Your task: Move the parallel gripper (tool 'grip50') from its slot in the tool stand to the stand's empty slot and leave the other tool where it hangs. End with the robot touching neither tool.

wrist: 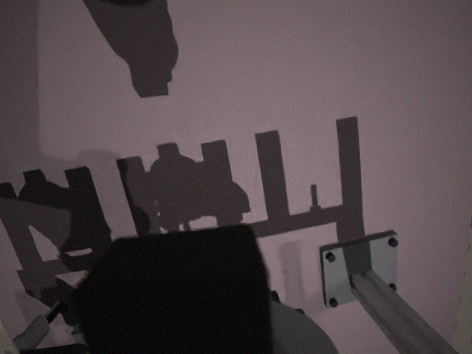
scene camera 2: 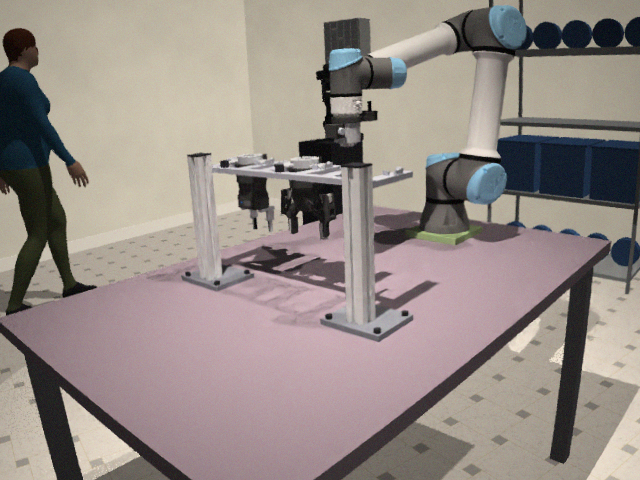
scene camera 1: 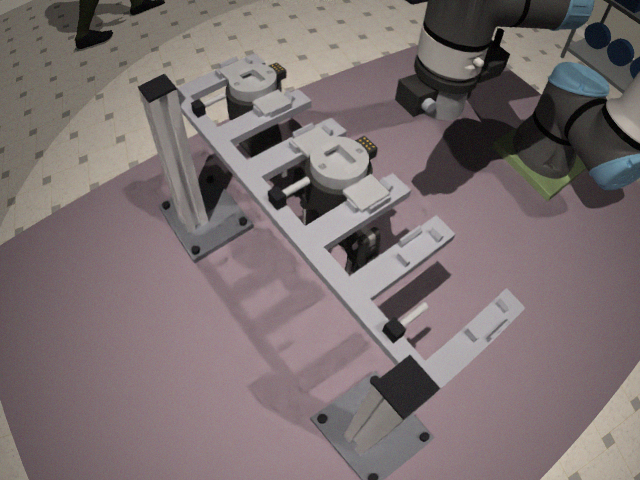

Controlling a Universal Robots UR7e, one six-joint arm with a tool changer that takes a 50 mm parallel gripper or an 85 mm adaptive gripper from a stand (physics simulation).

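Pixels of known places: arm's base, origin of the base link: (scene camera 2: 444,227) (scene camera 1: 543,151).
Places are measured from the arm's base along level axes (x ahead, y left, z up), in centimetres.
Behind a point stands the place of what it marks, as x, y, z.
Note:
The parallel gripper (scene camera 1: 258,87) (scene camera 2: 252,191) hangs in the end slot of the tool stand (scene camera 1: 310,248) {64.9, 7.5, 26.2} (scene camera 2: 358,248) {68.2, 25.8, 14.5} (wrist: 387,310) {64.4, 22.7, 8.2}, its round plate up and its fingers down and apart. The adaptive gripper (scene camera 1: 338,173) (scene camera 2: 305,198) hangs in the middle slot. The slot between the last two arms, with the near arm (scene camera 1: 465,346) {58.3, 24.1, 26.2} at its side, is empty. The robot's bare coupling (scene camera 1: 448,105) {44.2, 3.0, 32.7} (scene camera 2: 352,134) {43.9, 3.1, 32.3} is above the stand's level and carries no gripper; in scene camera 1 it appears apart from both tools. In the wrist view a black block hides much of the lower middle.
The robot base stands on a green plate (scene camera 1: 549,191) {7.8, 8.3, 0.0} (scene camera 2: 454,238) {8.3, 8.9, 0.0} on the table (scene camera 1: 155,330) {84.8, -6.7, -2.0} (scene camera 2: 217,372) {96.1, 18.3, -2.0} (wrist: 280,60) {28.3, 11.2, -2.0}. Two upright posts carry the stand. A shelf rack (scene camera 2: 568,52) is at the right, and a person (scene camera 2: 25,124) walks at the left.

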